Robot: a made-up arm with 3 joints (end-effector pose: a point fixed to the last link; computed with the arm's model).
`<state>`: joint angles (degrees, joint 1 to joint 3).
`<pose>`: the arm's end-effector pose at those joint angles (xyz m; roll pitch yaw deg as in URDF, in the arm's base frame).
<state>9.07 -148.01 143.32</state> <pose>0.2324 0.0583 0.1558 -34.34 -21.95 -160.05</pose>
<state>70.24 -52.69 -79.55</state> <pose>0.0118 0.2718 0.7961 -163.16 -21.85 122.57</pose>
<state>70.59 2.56 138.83</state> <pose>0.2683 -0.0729 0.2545 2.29 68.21 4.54</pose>
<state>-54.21 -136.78 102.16</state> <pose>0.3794 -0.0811 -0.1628 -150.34 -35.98 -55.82</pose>
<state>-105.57 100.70 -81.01</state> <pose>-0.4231 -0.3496 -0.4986 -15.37 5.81 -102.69</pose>
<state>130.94 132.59 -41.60</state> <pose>-0.3146 -0.0953 0.9326 -109.40 -59.24 -107.12</pose>
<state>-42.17 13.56 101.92</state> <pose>0.0755 -0.0161 -0.4623 167.83 34.49 163.84</pose>
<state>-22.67 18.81 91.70</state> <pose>0.2987 0.0145 -0.4470 144.11 59.50 140.58</pose>
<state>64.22 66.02 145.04</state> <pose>0.2855 0.0475 0.2048 46.96 57.06 105.66</pose>
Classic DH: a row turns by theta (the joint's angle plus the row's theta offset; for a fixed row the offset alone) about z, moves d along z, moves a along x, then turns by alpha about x. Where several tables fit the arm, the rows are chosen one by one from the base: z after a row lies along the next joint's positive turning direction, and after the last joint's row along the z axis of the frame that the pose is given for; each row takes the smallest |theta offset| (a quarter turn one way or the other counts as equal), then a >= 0, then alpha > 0; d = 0 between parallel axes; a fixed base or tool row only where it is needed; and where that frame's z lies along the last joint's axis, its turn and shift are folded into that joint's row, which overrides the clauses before.
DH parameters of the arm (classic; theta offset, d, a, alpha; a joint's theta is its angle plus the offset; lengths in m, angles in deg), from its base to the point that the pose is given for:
base (fixed): 0 0.0793 0 90
joint 1: -90 -0.0197 0.0834 -90
joint 2: 0 0.5532 -0.0682 -90
joint 3: -90 -0.0975 0.3404 90
tool (fixed): 0 -0.0647 0 0

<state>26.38 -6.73 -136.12</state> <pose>0.1932 -0.0360 0.4836 -173.69 -17.24 175.12</pose>
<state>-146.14 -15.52 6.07</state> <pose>-0.7840 -0.0828 -0.3404 165.43 28.00 -178.16</pose>
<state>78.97 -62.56 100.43</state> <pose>0.1941 -0.2514 0.4775 -10.14 15.33 -64.83</pose>
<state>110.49 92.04 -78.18</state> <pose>-0.0579 -0.3647 0.7903 -159.06 -11.78 -92.29</pose>
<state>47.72 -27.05 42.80</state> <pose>0.6783 -0.1629 0.4884 -17.99 -7.80 -18.17</pose>
